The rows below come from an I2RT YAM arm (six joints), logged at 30 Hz.
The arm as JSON. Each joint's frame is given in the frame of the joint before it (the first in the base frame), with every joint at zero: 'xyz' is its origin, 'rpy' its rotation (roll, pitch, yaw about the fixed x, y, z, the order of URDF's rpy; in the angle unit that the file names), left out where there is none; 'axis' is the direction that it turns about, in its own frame. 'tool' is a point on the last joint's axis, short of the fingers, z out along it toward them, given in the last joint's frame.
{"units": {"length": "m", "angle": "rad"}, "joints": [
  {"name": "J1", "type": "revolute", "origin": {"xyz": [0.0, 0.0, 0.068]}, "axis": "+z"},
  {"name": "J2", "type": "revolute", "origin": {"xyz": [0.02, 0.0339, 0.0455]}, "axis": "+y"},
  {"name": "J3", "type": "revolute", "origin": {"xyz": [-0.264, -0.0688, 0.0]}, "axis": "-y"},
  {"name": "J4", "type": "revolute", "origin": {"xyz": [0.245, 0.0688, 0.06]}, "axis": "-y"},
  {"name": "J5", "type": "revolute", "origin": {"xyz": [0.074, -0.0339, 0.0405]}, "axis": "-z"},
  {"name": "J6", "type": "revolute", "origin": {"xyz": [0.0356, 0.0, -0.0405]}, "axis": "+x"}
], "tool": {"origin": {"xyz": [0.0, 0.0, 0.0], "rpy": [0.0, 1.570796, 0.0]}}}
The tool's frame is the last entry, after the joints.
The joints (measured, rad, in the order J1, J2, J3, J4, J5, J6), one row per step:
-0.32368, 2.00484, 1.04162, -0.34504, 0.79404, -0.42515
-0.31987, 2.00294, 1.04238, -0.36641, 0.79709, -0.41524
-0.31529, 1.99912, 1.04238, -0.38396, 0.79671, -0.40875
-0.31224, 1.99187, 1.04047, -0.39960, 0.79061, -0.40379
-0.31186, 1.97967, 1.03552, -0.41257, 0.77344, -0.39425
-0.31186, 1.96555, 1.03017, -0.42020, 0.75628, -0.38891
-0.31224, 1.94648, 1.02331, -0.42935, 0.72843, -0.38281
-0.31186, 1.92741, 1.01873, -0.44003, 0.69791, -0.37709
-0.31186, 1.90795, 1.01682, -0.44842, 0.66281, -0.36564
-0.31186, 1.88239, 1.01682, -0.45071, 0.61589, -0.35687
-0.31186, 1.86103, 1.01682, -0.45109, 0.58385, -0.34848
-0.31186, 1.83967, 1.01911, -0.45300, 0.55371, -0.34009
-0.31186, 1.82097, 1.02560, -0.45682, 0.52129, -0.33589
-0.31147, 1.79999, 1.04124, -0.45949, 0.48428, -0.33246
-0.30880, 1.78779, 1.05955, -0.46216, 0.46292, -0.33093
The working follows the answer.
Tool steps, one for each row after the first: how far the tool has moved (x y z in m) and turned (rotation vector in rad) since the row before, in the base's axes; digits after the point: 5 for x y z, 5 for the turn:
-0.00125, 0.00172, 0.00033, 0.00253, 0.01142, -0.00367
-0.00092, 0.00197, 0.00082, 0.00420, 0.00819, 0.00026
-0.00129, 0.00167, 0.00143, 0.00848, 0.00436, 0.00102
-0.00193, 0.00121, 0.00215, 0.01704, -0.00655, -0.00253
-0.00158, 0.00097, 0.00276, 0.01525, -0.01000, -0.00011
-0.00198, 0.00127, 0.00368, 0.02460, -0.01548, 0.00122
-0.00149, 0.00148, 0.00404, 0.02693, -0.01662, 0.00282
-0.00069, 0.00124, 0.00469, 0.02944, -0.02668, -0.00079
0.00041, 0.00128, 0.00694, 0.03621, -0.04162, 0.00445
0.00027, 0.00090, 0.00602, 0.02327, -0.03452, 0.00171
0.00051, 0.00079, 0.00659, 0.02136, -0.03447, 0.00173
0.00121, 0.00065, 0.00674, 0.02323, -0.03220, 0.00639
0.00318, 0.00032, 0.00983, 0.02329, -0.04490, 0.00974
0.00380, 0.00044, 0.00818, 0.01075, -0.03341, 0.00905

Tool pose at each row, in the base's axes (x y z in m, rotation vector in rad; rounded; the steps above come from the unrounded poses):
0.31980, -0.13407, 0.09056, -0.01291, -2.82676, 1.23772
0.31855, -0.13235, 0.09088, -0.01088, -2.81733, 1.22949
0.31764, -0.13038, 0.09170, -0.00525, -2.81303, 1.22083
0.31635, -0.12871, 0.09313, -0.00066, -2.81481, 1.20762
0.31442, -0.12749, 0.09527, -0.00717, -2.82973, 1.18526
0.31283, -0.12652, 0.09803, -0.01242, -2.84723, 1.16687
0.31086, -0.12525, 0.10171, -0.01858, -2.87512, 1.13686
0.30936, -0.12377, 0.10576, -0.02305, -2.90551, 1.10358
0.30868, -0.12253, 0.11045, -0.03843, -2.94446, 1.06848
0.30909, -0.12125, 0.11738, 0.05347, 2.94244, -1.00694
0.30936, -0.12035, 0.12340, 0.06818, 2.92273, -0.96165
0.30987, -0.11956, 0.12999, 0.08243, 2.90143, -0.91968
0.31108, -0.11891, 0.13673, 0.08881, 2.88146, -0.87551
0.31426, -0.11859, 0.14656, 0.09538, 2.84844, -0.82759
0.31807, -0.11815, 0.15474, 0.09671, 2.82029, -0.80136

